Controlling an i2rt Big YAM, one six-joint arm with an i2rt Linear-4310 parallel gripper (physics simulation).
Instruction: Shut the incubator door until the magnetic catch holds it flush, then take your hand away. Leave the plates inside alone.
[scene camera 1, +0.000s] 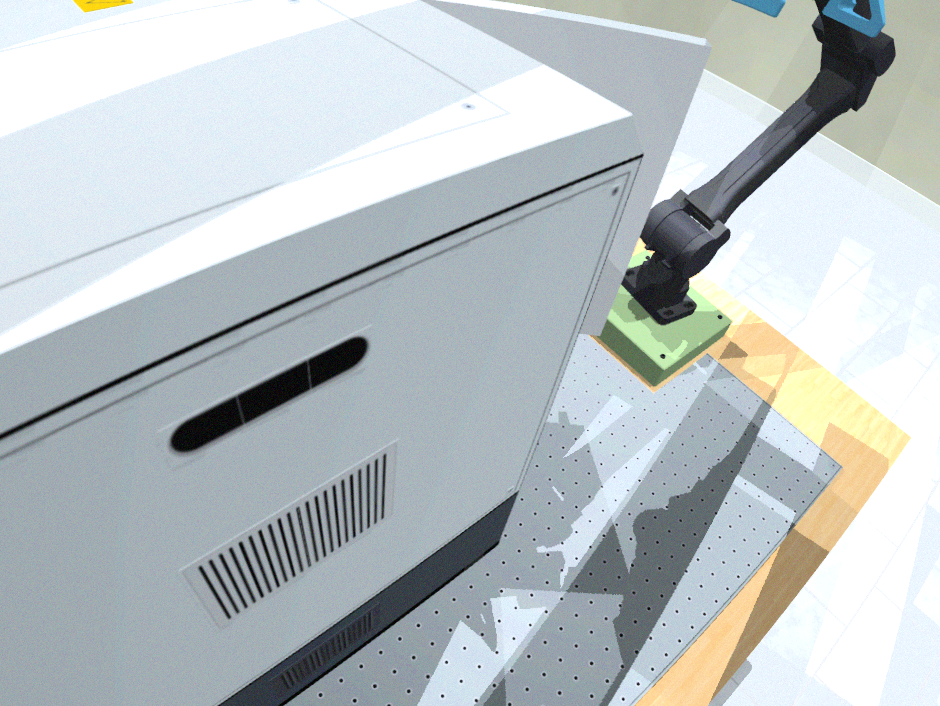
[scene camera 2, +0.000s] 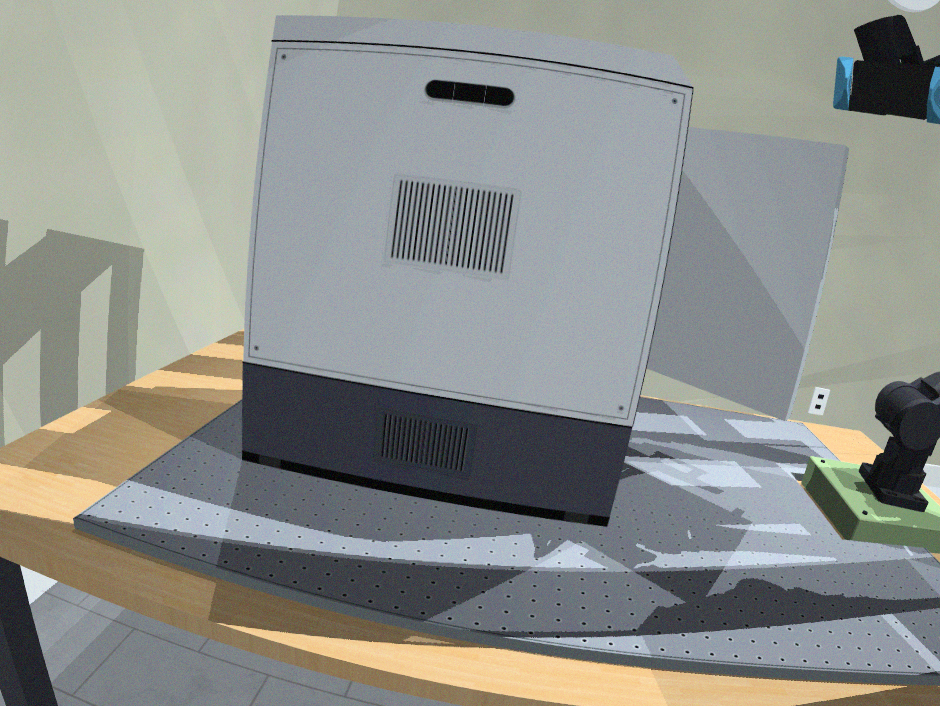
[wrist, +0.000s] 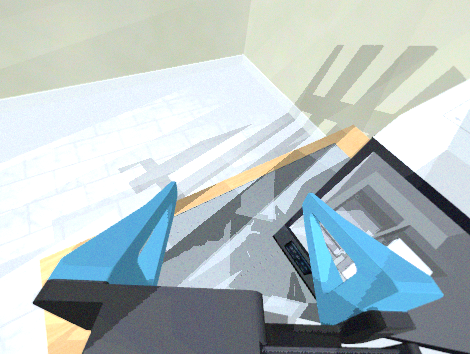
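Pixels of known places: gripper, fingertip midpoint: (scene camera 1: 831, 20) (scene camera 2: 887, 88) (wrist: 242, 192); arm's base, origin of the base link: (scene camera 1: 655, 295) (scene camera 2: 890, 490).
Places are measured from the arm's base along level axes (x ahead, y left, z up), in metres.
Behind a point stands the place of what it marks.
The incubator (scene camera 1: 455, 303) @(y 0.257, x 0.600, z 0.438 m) (scene camera 2: 455, 303) @(y 0.271, x 0.684, z 0.211 m) (wrist: 422, 185) @(y 0.151, x 0.481, z 0.481 m) is a large pale grey box on a dark base. Its door (scene camera 1: 653, 91) @(y 0.079, x 0.282, z 0.433 m) (scene camera 2: 752, 265) @(y 0.044, x 0.335, z 0.300 m) stands swung out, well away from the body. In the wrist view the dark-edged front opening and part of the interior show at the right, partly behind a finger; single plates cannot be made out, and I cannot tell the door apart there. My gripper (scene camera 1: 820, 15) @(y 0.188, x 0.237, z 0.544 m) (scene camera 2: 889, 87) @(y 0.188, x 0.237, z 0.544 m) (wrist: 242, 192) @(y 0.188, x 0.237, z 0.544 m) has blue fingers spread wide, open and empty. It is high up, apart from the door, and partly cut off in both scene views.
The arm's base stands on a green block (scene camera 1: 676, 334) @(y 0.083, x 0.029, z -0.002 m) (scene camera 2: 873, 520) @(y 0.126, x 0.078, z -0.003 m). The incubator rests on a perforated metal board (scene camera 1: 767, 524) @(y 0.393, x 0.128, z -0.032 m) (scene camera 2: 364, 592) @(y 0.477, x 0.678, z -0.032 m) laid on a wooden table (scene camera 1: 858, 471) @(y 0.414, x -0.097, z -0.045 m) (scene camera 2: 136, 562) @(y 0.549, x 0.902, z -0.045 m). A small control panel (wrist: 297, 257) @(y 0.137, x 0.484, z 0.041 m) is on the incubator's front frame. Walls stand behind.
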